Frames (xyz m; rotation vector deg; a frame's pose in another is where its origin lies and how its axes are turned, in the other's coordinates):
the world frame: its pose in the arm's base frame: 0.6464 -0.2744 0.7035 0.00 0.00 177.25
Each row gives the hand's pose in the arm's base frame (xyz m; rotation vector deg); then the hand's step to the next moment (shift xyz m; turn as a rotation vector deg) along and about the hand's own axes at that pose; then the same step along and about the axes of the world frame.
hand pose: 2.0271 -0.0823 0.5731 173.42 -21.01 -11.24
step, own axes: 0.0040 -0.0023 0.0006 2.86 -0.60 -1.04
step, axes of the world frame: -0.0042 -0.0014 -0.0013 -3.03 -0.10 0.63
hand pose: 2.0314 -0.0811 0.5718 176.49 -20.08 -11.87
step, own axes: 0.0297 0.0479 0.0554 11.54 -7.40 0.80
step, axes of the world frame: -0.0131 0.0539 -0.0563 -12.44 -5.19 -2.64
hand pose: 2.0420 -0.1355 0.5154 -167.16 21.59 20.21
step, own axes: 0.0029 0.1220 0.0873 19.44 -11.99 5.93
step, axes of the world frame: 0.0437 0.1011 -0.1019 -19.84 -9.17 -8.89
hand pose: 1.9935 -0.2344 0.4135 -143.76 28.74 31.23
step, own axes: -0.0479 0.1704 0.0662 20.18 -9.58 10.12
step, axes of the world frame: 0.1309 0.0939 -0.0987 -18.22 -9.33 -13.50
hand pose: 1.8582 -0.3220 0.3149 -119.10 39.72 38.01
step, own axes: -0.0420 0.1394 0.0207 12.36 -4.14 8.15
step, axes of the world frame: 0.1258 0.0495 -0.0578 -9.56 -6.38 -10.21
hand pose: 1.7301 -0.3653 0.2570 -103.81 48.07 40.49
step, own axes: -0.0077 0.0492 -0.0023 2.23 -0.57 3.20
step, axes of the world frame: 0.0430 0.0163 -0.0193 -1.34 -2.70 -2.54
